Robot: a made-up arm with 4 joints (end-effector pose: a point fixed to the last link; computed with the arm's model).
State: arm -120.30 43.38 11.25 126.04
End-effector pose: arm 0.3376 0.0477 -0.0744 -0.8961 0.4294 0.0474 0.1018
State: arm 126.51 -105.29 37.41 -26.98
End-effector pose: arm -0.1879 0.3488 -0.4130 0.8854 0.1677 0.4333 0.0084
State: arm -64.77 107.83 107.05 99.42
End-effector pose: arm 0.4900 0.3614 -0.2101 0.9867 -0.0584 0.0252 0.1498
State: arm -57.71 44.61 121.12 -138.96
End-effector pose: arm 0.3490 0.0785 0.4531 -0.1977 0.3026 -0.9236 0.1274
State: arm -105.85 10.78 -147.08 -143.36
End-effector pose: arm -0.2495 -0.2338 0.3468 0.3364 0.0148 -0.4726 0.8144
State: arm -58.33 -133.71 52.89 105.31
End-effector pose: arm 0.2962 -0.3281 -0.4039 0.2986 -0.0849 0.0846 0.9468
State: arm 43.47 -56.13 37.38 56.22
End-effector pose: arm -0.4411 -0.0911 -0.1506 -0.1654 0.0667 -0.5981 0.7813
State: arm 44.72 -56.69 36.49 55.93
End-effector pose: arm -0.4392 -0.0831 -0.1556 -0.1630 0.0602 -0.6022 0.7792
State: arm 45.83 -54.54 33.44 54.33
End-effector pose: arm -0.4283 -0.0788 -0.1569 -0.1548 0.0635 -0.5885 0.7910
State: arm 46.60 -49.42 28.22 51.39
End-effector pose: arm -0.4083 -0.0778 -0.1558 -0.1361 0.0768 -0.5561 0.8163
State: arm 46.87 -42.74 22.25 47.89
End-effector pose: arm -0.3852 -0.0773 -0.1547 -0.1070 0.0944 -0.5157 0.8448
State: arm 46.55 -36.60 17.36 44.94
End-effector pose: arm -0.3663 -0.0770 -0.1538 -0.0766 0.1112 -0.4801 0.8668
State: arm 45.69 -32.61 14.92 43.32
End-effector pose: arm -0.3563 -0.0799 -0.1511 -0.0584 0.1250 -0.4569 0.8788
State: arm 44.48 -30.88 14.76 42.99
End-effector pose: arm -0.3541 -0.0870 -0.1467 -0.0554 0.1357 -0.4447 0.8836
